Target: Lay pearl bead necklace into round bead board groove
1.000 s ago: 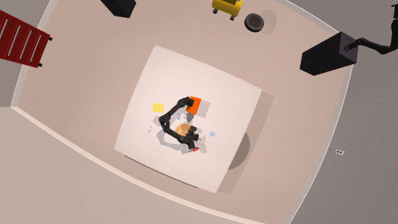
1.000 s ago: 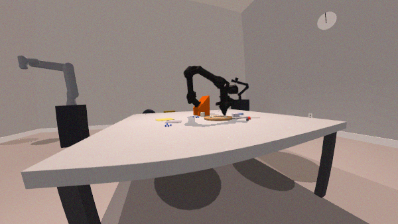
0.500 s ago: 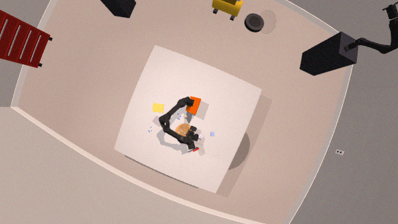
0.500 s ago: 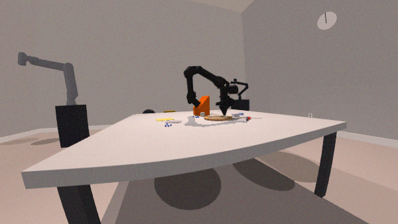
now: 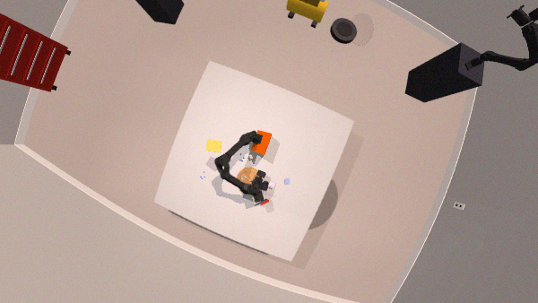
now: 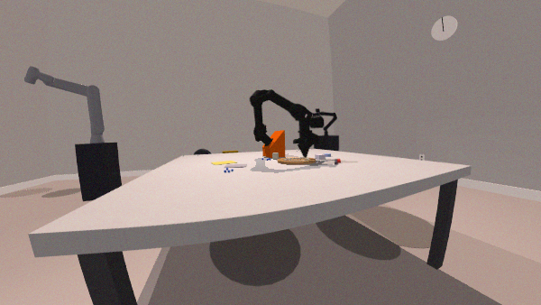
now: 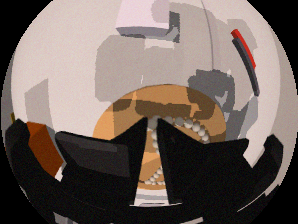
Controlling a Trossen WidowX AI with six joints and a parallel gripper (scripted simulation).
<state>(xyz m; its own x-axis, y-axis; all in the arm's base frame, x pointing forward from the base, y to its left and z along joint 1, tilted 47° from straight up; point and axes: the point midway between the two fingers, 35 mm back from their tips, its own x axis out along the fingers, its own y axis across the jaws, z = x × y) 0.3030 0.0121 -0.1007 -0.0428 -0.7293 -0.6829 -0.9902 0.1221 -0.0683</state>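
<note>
Right now the round tan bead board is 7 cm to the right of my gripper tip, 2 cm ahead of it and 1 cm below it. The rest, counted from my gripper tip: tool: 16 cm ahead, 9 cm to the left, 1 cm below; then white square: 11 cm to the left; then pale blue cube: 22 cm to the left, 6 cm behind, 1 cm below.
</note>
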